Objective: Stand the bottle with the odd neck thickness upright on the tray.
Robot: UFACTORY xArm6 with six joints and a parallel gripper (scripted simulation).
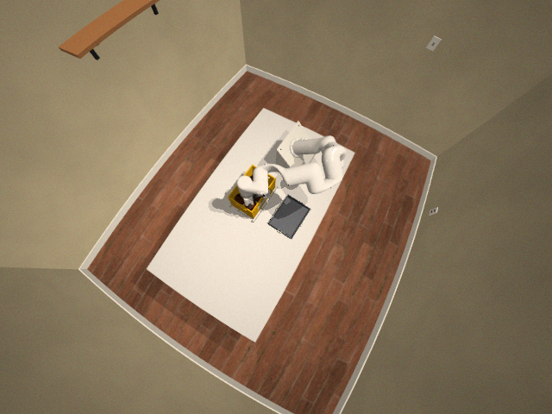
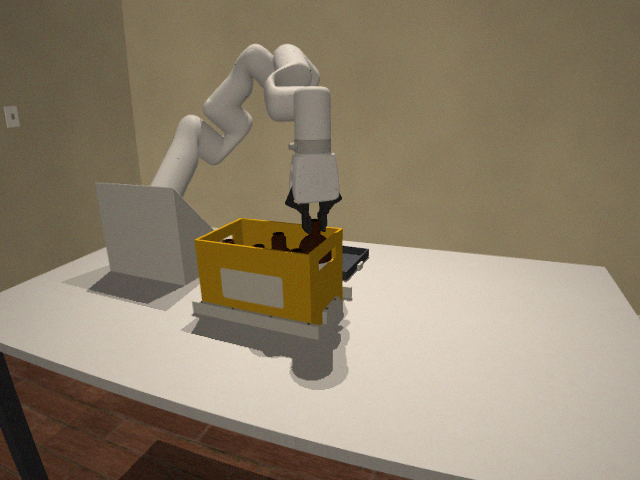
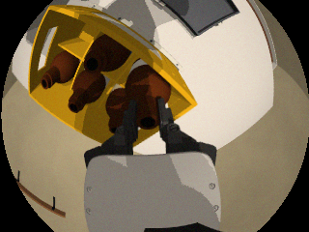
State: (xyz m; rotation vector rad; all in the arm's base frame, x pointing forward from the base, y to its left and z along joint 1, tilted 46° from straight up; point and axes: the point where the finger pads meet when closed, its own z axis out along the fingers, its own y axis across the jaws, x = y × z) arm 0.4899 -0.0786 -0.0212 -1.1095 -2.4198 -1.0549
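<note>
Right now my hand is 11 cm above the glass bottle, 9 cm to the left of it and 1 cm past it. The rest, counted from my hand: yellow crate 11 cm below, 9 cm behind, 4 cm to the right; then dark grey tray 25 cm to the left, 19 cm below, 9 cm behind.
</note>
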